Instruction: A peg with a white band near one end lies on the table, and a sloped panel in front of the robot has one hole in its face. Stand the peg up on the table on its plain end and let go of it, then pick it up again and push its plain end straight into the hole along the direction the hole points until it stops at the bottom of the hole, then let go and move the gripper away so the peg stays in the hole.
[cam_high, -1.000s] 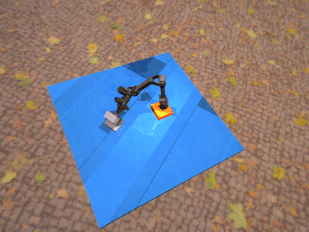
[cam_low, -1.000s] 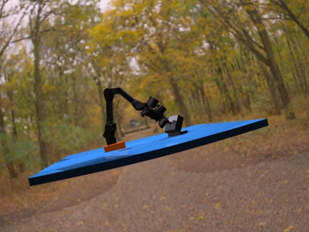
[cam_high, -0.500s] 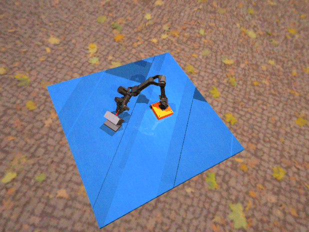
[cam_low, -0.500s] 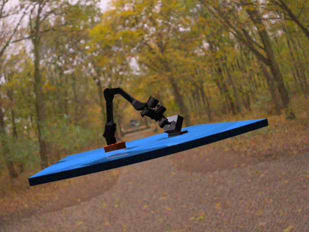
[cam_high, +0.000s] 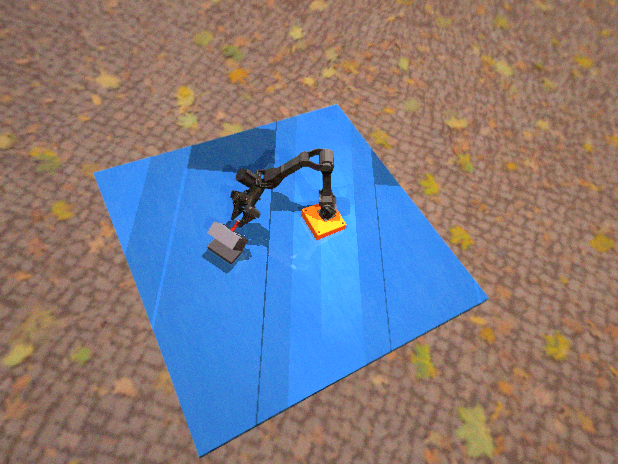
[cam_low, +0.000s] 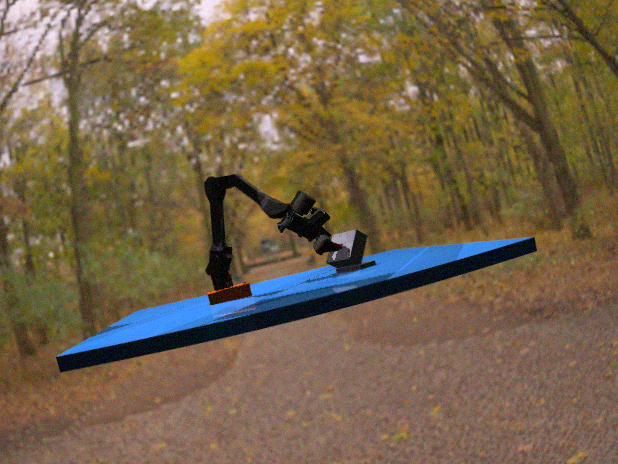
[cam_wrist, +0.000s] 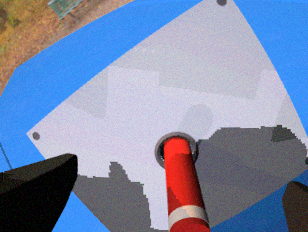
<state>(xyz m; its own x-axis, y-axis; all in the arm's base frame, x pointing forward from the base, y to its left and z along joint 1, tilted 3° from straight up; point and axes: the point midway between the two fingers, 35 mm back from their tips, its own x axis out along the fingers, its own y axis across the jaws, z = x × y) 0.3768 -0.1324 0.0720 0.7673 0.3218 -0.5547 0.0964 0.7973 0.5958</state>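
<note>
The red peg lies right at my gripper tip. Also, from my gripper tip: dark foot 7 cm ahead, 3 cm to the left, 10 cm below; then grey sloped panel 5 cm ahead, 2 cm to the left, 3 cm below.
</note>
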